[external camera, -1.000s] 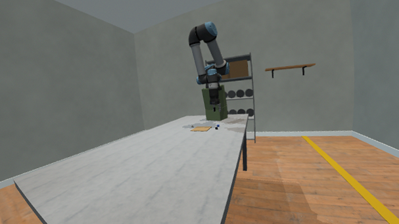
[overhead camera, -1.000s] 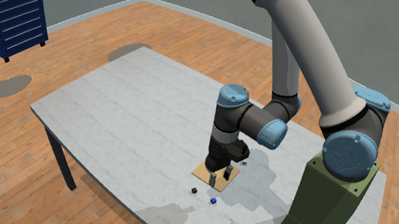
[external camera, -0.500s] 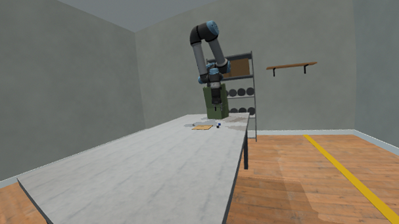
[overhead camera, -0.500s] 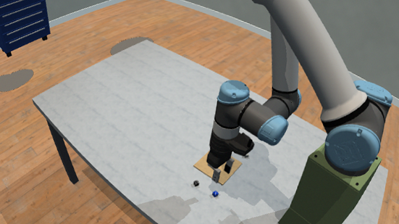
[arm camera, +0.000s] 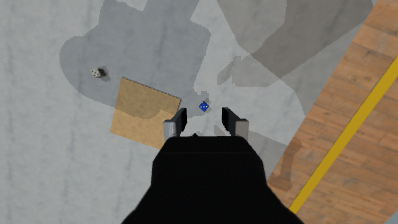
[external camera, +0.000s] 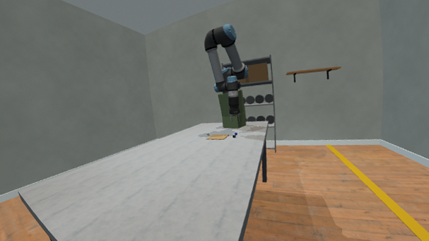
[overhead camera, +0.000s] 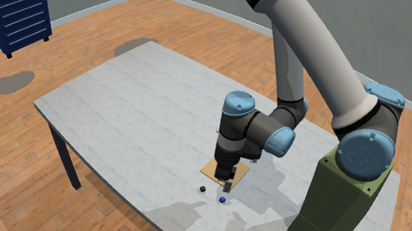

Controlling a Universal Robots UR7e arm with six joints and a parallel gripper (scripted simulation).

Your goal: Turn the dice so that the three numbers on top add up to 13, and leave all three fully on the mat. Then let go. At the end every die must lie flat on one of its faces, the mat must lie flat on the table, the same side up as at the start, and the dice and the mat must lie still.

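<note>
The blue die lies 12 cm below my hand. Also, from my hand: tan mat (12 cm to the right, 12 cm below, 8 cm ahead); then black die (12 cm below, 9 cm ahead, 1 cm to the left); then white die (24 cm to the right, 12 cm below, 3 cm ahead).
</note>
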